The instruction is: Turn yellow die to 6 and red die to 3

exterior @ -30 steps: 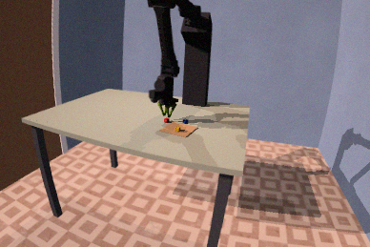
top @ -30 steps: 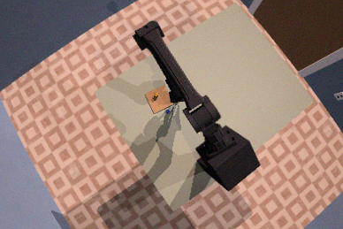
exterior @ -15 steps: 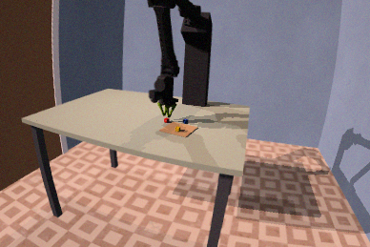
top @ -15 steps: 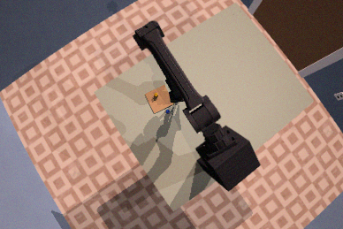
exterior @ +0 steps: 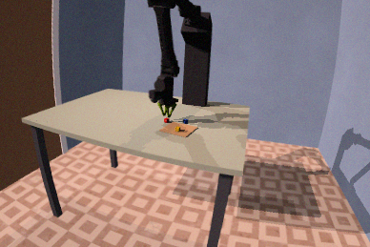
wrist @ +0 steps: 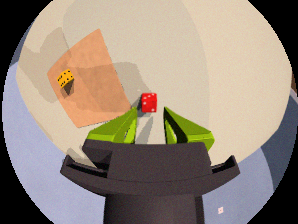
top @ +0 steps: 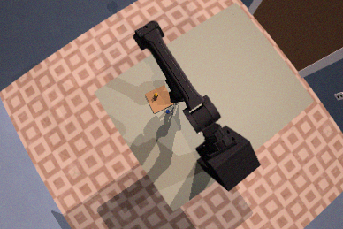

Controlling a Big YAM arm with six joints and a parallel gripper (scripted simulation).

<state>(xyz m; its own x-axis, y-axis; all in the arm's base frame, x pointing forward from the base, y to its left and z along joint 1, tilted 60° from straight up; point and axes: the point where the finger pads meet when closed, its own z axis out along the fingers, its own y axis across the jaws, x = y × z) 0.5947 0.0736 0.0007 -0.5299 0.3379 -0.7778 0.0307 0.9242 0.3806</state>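
My hand is 3 cm above the red die. Also, from my hand: yellow die: 6 cm ahead, 13 cm to the left, 2 cm below; then blue die: 6 cm behind, 8 cm to the left, 3 cm below; then orange mat: 3 cm ahead, 11 cm to the left, 4 cm below.
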